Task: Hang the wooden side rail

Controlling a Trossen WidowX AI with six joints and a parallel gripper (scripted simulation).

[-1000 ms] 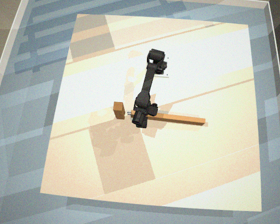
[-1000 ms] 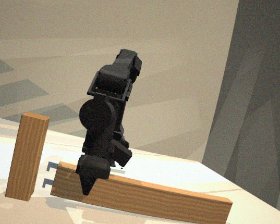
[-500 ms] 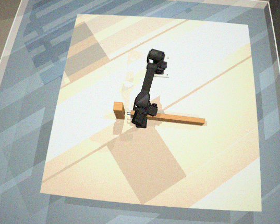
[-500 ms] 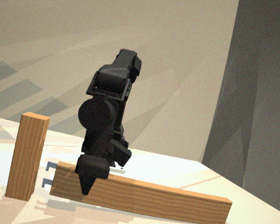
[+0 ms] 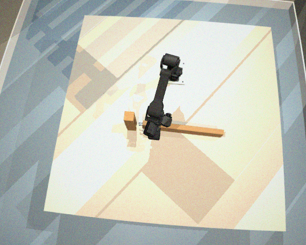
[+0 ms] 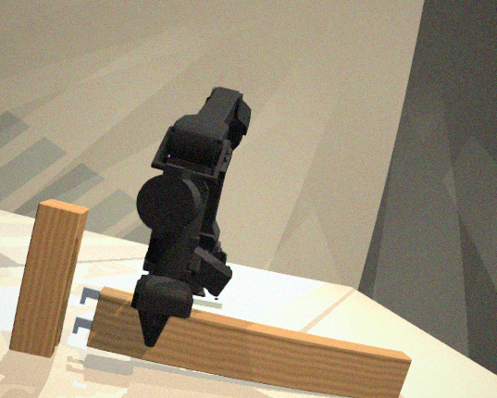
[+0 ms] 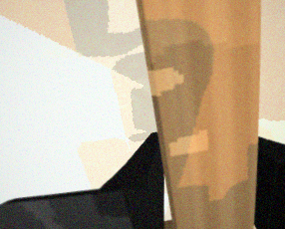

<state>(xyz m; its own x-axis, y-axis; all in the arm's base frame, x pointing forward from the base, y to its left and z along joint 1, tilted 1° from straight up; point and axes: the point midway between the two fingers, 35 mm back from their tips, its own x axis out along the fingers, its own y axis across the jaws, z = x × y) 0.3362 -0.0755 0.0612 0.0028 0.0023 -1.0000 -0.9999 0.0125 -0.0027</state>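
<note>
The headboard post lies 140 mm to the right of my gripper tip and 40 mm above it.
</note>
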